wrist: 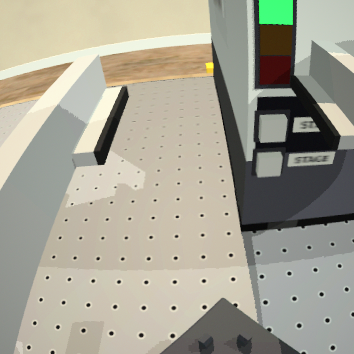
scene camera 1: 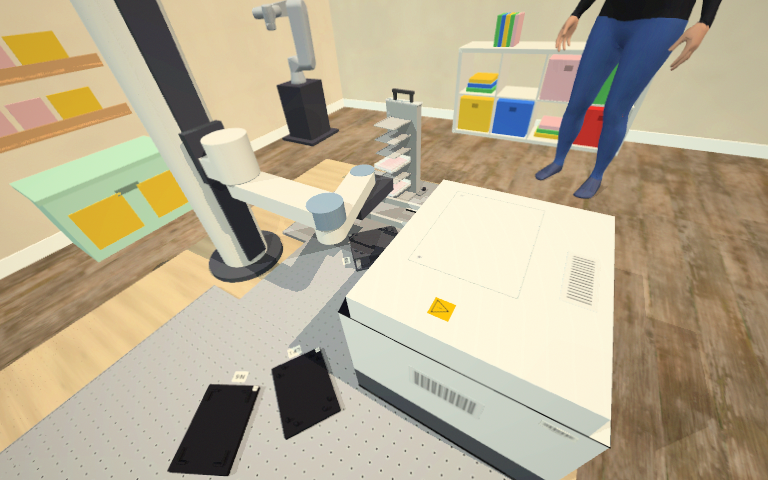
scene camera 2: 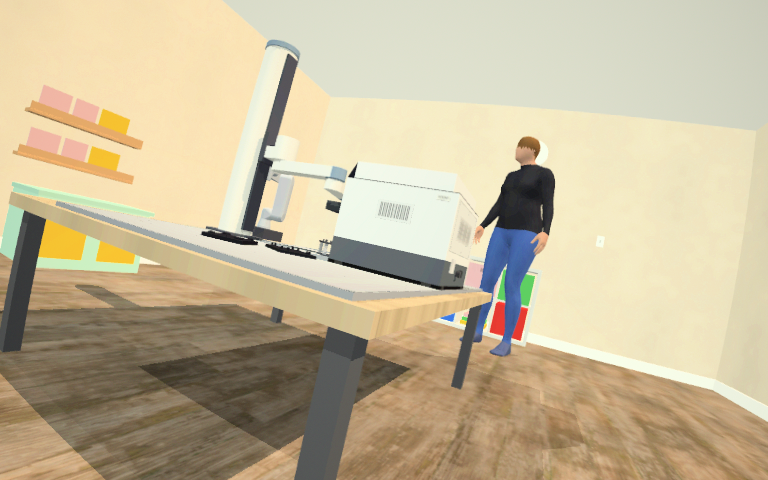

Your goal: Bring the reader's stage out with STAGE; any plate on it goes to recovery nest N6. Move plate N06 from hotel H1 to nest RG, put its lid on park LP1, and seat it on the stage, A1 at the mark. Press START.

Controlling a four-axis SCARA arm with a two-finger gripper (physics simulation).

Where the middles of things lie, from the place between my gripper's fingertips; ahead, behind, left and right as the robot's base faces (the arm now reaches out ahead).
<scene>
Now: hand 8 cm above the grey square button [wrist: 272,127], 6 cm short of it and 4 cm to the left of it.
</scene>
